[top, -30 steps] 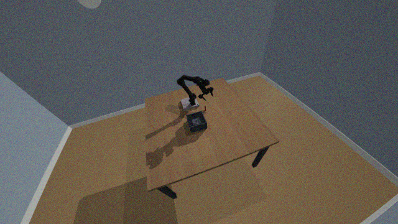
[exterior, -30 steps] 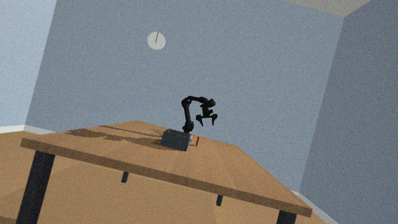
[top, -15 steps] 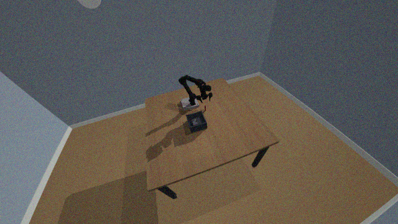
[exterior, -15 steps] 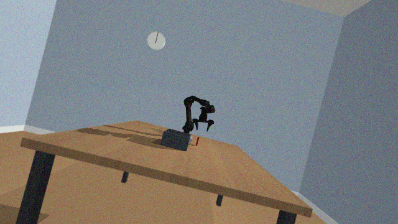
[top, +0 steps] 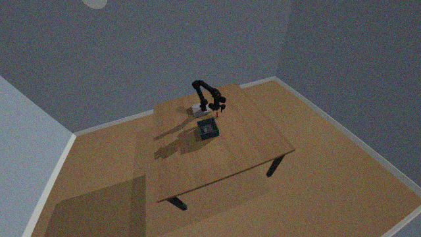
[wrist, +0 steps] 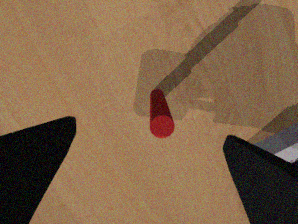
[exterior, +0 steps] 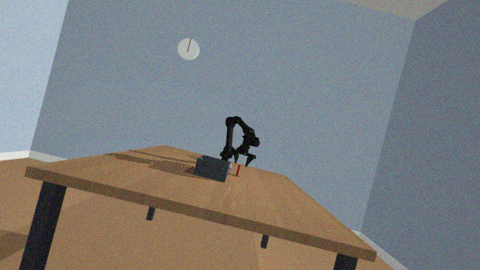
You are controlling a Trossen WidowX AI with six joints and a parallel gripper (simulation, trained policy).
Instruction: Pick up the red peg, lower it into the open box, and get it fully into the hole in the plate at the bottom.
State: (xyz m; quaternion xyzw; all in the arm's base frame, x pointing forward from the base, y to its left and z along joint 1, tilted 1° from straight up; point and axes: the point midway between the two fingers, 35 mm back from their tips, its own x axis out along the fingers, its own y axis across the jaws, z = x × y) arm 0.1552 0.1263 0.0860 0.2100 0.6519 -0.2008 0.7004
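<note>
The red peg is 4 cm below my gripper tip and 1 cm to the right of it. Also, from my gripper tip: dark box: 17 cm to the right, 17 cm ahead, 5 cm below.
</note>
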